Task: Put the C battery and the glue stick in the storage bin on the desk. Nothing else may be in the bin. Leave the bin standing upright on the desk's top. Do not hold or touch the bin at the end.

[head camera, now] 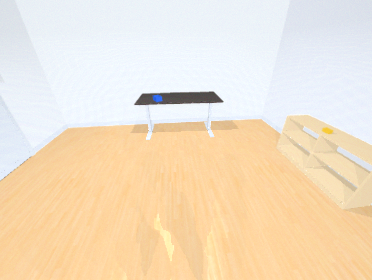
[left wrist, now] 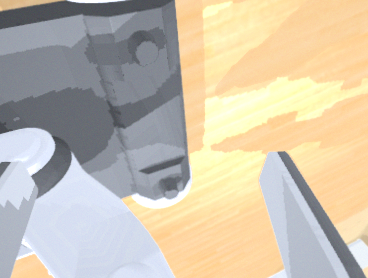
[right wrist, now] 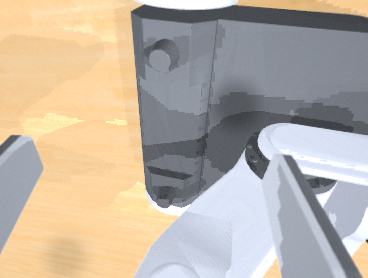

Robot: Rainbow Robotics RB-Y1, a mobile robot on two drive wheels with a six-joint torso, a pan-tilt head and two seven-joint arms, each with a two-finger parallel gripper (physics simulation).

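Frame: origin at the robot's base, x ahead, y left, z up, level; metres.
Seen in the pictures: left gripper, fingertip midpoint: [left wrist: 150, 170]; right gripper, fingertip midpoint: [right wrist: 154, 160].
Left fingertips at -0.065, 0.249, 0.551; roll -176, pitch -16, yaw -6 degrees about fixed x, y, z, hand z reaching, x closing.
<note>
A point is followed by its place in that frame, as x, y, z.
The desk [head camera: 192, 97] @(2.671, 0.081, 0.720) with a black top and white legs stands far off against the back wall in the head view. A small blue box-like thing [head camera: 157, 98] @(2.370, 0.666, 0.779), which looks like the storage bin, sits on the left part of its top. Its inside is too small to make out. I cannot make out the C battery or the glue stick. My left gripper [left wrist: 150, 170] @(-0.065, 0.249, 0.551) is open with nothing between its fingers, beside my own base and above the floor. My right gripper [right wrist: 154, 160] @(-0.097, -0.252, 0.543) is open and empty in the same way, far from the desk.
A low light-wood shelf unit [head camera: 296, 120] @(1.948, -1.453, 0.607) stands at the right in the head view, with a small yellow thing [head camera: 327, 131] @(1.558, -1.607, 0.636) on its top that I cannot identify. Wooden floor [head camera: 175, 185] @(1.190, 0.237, 0.000) lies between me and the desk. White walls rise at the back and both sides.
</note>
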